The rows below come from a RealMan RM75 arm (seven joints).
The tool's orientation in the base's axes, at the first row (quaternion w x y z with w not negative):
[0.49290 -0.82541 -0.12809 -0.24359]
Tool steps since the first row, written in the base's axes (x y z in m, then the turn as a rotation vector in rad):
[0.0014 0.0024 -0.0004 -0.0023 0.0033 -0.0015]
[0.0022 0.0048 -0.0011 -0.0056 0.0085 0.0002]
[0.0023 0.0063 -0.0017 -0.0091 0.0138 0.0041]
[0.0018 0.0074 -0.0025 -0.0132 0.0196 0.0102]
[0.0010 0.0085 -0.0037 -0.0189 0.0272 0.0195]
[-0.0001 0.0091 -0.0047 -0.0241 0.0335 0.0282]
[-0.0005 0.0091 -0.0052 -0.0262 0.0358 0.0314]
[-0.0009 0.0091 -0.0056 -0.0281 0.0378 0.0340]
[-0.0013 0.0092 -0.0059 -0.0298 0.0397 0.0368]
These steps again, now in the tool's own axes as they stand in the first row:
[0.0009 -0.0002 0.0026 -0.0028 -0.0015 0.0028]
[0.0011 -0.0005 0.0052 -0.0049 -0.0068 0.0058]
[0.0009 -0.0007 0.0068 -0.0060 -0.0138 0.0080]
[0.0000 -0.0009 0.0080 -0.0064 -0.0231 0.0095]
[-0.0014 -0.0009 0.0092 -0.0065 -0.0363 0.0109]
[-0.0028 -0.0009 0.0098 -0.0065 -0.0482 0.0116]
[-0.0034 -0.0007 0.0099 -0.0067 -0.0527 0.0117]
[-0.0040 -0.0006 0.0099 -0.0070 -0.0564 0.0119]
[-0.0045 -0.0006 0.0100 -0.0070 -0.0602 0.0120]

